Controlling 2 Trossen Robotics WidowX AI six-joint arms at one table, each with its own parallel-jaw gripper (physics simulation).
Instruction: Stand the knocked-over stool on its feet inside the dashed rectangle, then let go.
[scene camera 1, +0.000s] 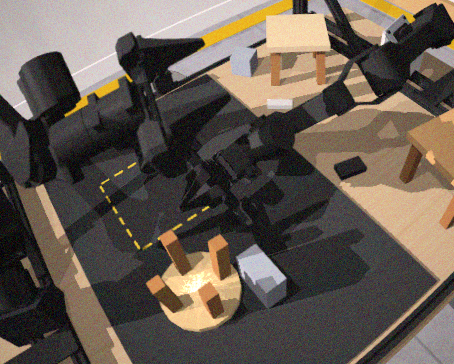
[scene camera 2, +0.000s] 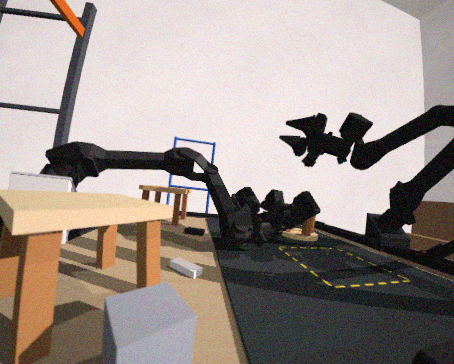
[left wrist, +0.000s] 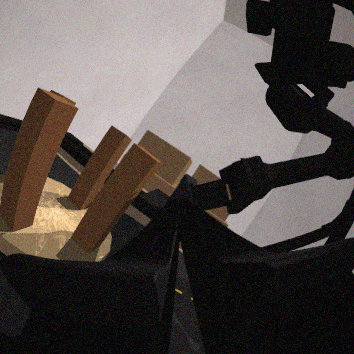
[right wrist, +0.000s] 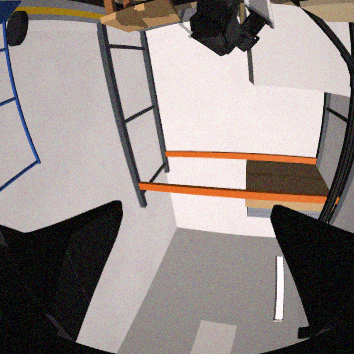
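Pixels of known places: left gripper, fingertip midpoint: (scene camera 1: 178, 211) (left wrist: 177, 205); right gripper, fingertip midpoint: (scene camera 1: 216, 66) (scene camera 2: 282, 130) (right wrist: 199, 211); left arm's base at its link origin: (scene camera 2: 51, 190) (right wrist: 259, 16); right arm's base at its link origin: (scene camera 1: 17, 303) (scene camera 2: 387, 225) (left wrist: 196, 198).
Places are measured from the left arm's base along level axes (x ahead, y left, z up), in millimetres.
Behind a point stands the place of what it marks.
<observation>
The stool (scene camera 1: 202, 321) {x 733, y 57, z -81 mm} (scene camera 2: 305, 238) {x 670, y -47, z -87 mm} (left wrist: 52, 215) {x 691, y 9, z -80 mm} lies upside down on the dark mat, its round pale seat down and four brown legs pointing up. It is outside the yellow dashed rectangle (scene camera 1: 141, 248) {x 709, y -124, z -94 mm} (scene camera 2: 336, 287) (left wrist: 178, 291) {x 709, y -143, z -95 mm}, below its near corner in scene camera 1. My left gripper (scene camera 1: 184, 204) {x 641, y -68, z 3 mm} (left wrist: 177, 205) {x 641, y -68, z 3 mm} is shut and empty, low over the rectangle's right part, beyond the stool legs and apart from them. Its arm hides part of the rectangle. My right gripper (scene camera 1: 216, 70) {x 561, y -15, z 251 mm} (scene camera 2: 284, 130) {x 561, y -15, z 251 mm} (right wrist: 199, 211) {x 561, y -15, z 251 mm} is open and empty, high above the mat.
A grey block (scene camera 1: 262, 275) {x 632, y 94, z -26 mm} lies just right of the stool. A square-topped stool (scene camera 1: 297, 32) {x 151, y -201, z 15 mm} (scene camera 2: 80, 210) {x 161, y -284, z 14 mm} and a blue-grey block (scene camera 1: 244, 62) {x 239, y -292, z -56 mm} (scene camera 2: 150, 320) {x 221, y -327, z -49 mm} stand at the back. A black block (scene camera 1: 350, 167) {x 338, y 64, z -86 mm} (scene camera 2: 194, 231) {x 330, y 46, z -89 mm} and a white block (scene camera 1: 279, 104) {x 280, y -156, z -88 mm} (scene camera 2: 186, 267) {x 273, y -173, z -88 mm} lie on the wood.
</observation>
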